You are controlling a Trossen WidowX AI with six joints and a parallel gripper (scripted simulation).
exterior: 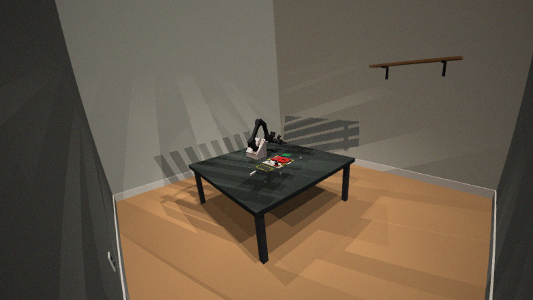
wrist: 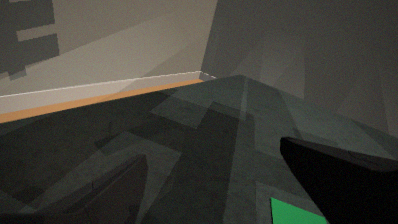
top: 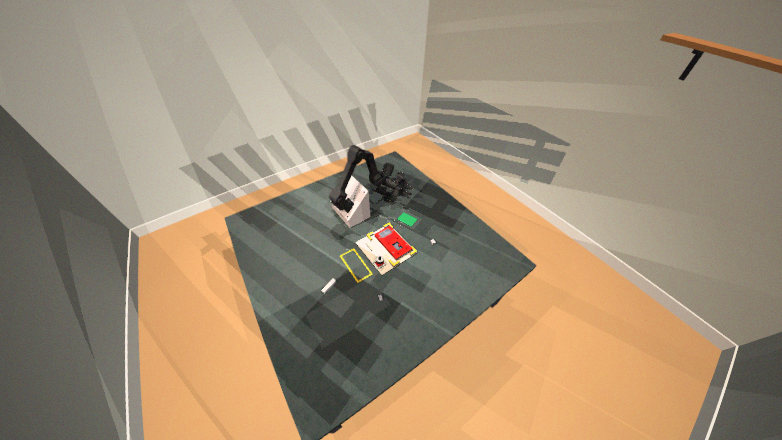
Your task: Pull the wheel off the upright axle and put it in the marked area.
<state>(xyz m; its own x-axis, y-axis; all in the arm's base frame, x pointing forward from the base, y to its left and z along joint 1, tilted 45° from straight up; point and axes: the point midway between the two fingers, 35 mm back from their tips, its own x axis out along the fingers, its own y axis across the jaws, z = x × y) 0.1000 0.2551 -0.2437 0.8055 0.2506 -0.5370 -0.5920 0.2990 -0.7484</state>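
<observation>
The green patch lies 110 mm below my gripper tip, 100 mm to the right of it and 80 mm ahead of it. Also, from my gripper tip: white cylinder 690 mm to the right, 200 mm ahead, 100 mm below.
</observation>
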